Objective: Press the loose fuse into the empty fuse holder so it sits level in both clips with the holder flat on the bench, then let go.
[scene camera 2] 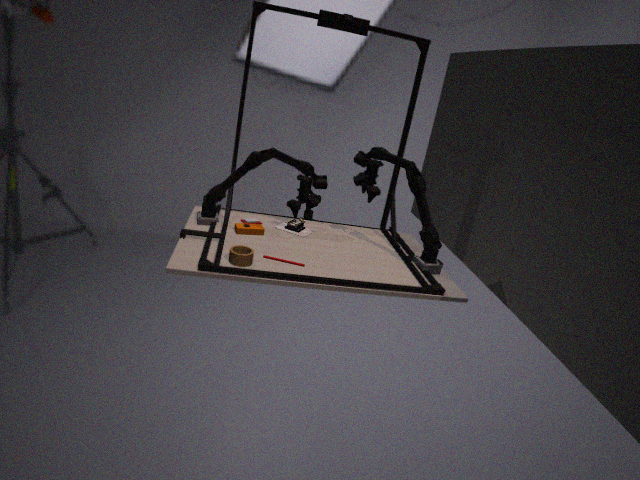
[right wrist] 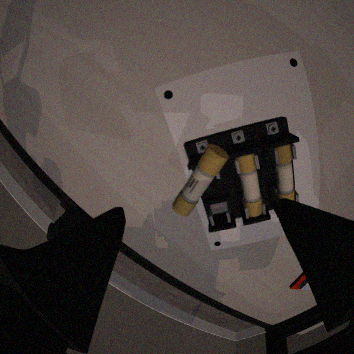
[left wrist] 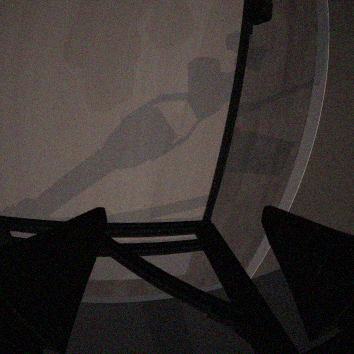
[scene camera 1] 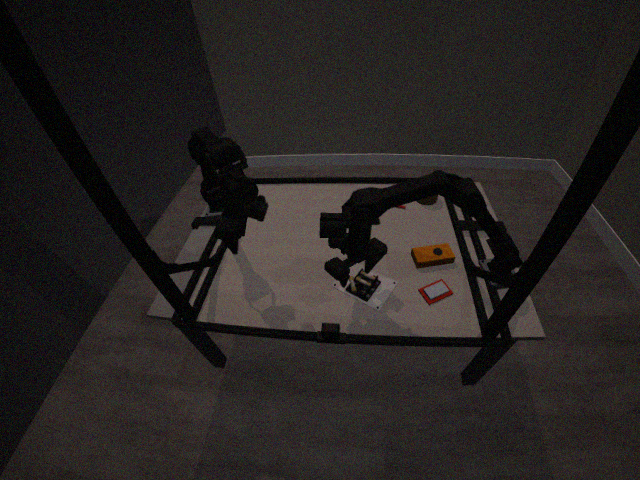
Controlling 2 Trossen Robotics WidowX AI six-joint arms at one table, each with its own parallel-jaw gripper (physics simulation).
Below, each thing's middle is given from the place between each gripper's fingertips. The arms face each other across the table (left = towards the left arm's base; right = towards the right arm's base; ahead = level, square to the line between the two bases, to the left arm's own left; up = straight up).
Scene:
Right now my left hand is 29 cm short of the orange box (scene camera 1: pixel 434 255), 51 cm to the left of it and 19 cm above it.
Right now the orange box is 210 mm ahead of my right hand, 210 mm to the right of it and 50 mm below it.

